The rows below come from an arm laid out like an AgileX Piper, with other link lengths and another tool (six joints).
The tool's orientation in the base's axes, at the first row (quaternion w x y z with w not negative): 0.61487, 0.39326, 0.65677, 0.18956
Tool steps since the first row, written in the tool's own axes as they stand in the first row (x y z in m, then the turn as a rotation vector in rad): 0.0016, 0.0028, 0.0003, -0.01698, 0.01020, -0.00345; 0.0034, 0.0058, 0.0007, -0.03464, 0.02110, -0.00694; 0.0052, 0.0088, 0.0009, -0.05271, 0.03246, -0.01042; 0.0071, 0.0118, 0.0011, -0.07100, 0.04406, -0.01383; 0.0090, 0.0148, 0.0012, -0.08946, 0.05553, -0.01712; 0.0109, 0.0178, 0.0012, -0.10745, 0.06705, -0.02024; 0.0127, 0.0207, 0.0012, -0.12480, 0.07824, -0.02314; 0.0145, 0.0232, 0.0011, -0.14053, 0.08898, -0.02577; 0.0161, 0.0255, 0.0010, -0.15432, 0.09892, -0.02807; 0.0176, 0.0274, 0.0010, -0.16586, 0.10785, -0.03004; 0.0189, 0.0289, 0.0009, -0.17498, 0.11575, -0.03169; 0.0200, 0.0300, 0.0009, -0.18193, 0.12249, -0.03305
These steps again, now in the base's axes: 0.0012, 0.0029, 0.0009, -0.00152, -0.00561, 0.01925; 0.0025, 0.0060, 0.0019, -0.00293, -0.01128, 0.03946; 0.0037, 0.0091, 0.0029, -0.00422, -0.01698, 0.06029; 0.0049, 0.0124, 0.0038, -0.00539, -0.02272, 0.08142; 0.0059, 0.0156, 0.0047, -0.00649, -0.02869, 0.10254; 0.0069, 0.0189, 0.0057, -0.00739, -0.03431, 0.12337; 0.0078, 0.0220, 0.0066, -0.00813, -0.03971, 0.14349; 0.0086, 0.0250, 0.0073, -0.00863, -0.04424, 0.16217; 0.0092, 0.0276, 0.0079, -0.00892, -0.04789, 0.17893; 0.0099, 0.0299, 0.0083, -0.00902, -0.05055, 0.19341; 0.0103, 0.0318, 0.0086, -0.00896, -0.05211, 0.20549; 0.0107, 0.0333, 0.0087, -0.00881, -0.05283, 0.21523
